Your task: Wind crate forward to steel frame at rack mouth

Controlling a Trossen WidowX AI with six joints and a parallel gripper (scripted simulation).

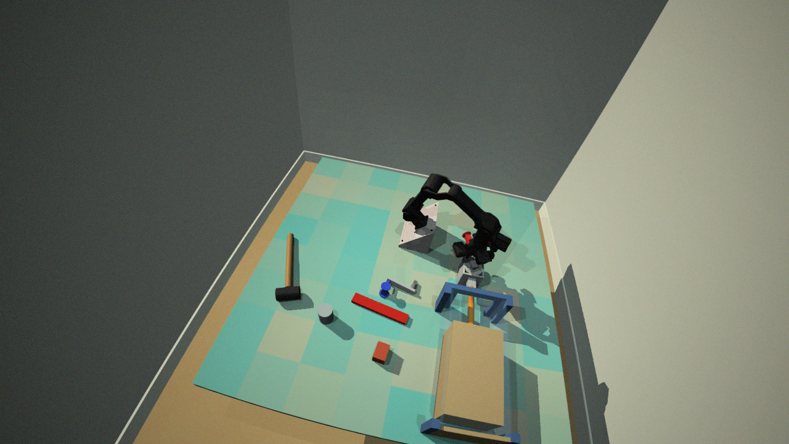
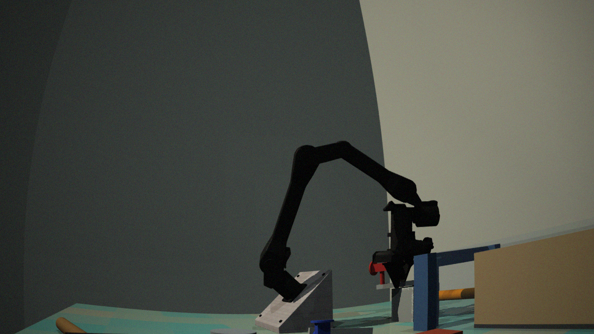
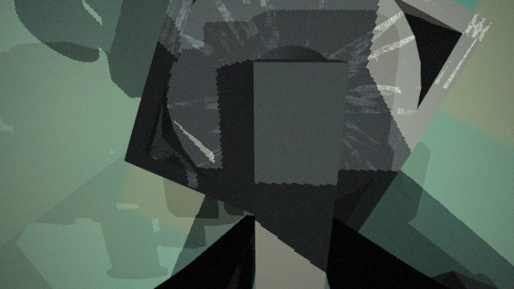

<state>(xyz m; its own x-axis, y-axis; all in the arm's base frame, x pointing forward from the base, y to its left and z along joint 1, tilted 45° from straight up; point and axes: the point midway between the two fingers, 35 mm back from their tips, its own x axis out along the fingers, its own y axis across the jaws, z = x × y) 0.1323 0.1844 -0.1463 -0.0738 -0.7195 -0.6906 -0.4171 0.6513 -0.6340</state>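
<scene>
Right now my gripper tip is 20 mm below the winch handle, 10 mm to the left of it and 10 mm past it. Also, from my gripper tip: red knob (50 mm behind, 50 mm above, 20 mm to the right); then blue steel frame (200 mm ahead, 30 mm to the left, 20 mm above); then grey winch (60 mm below, 30 mm ahead, 10 mm to the left).
</scene>
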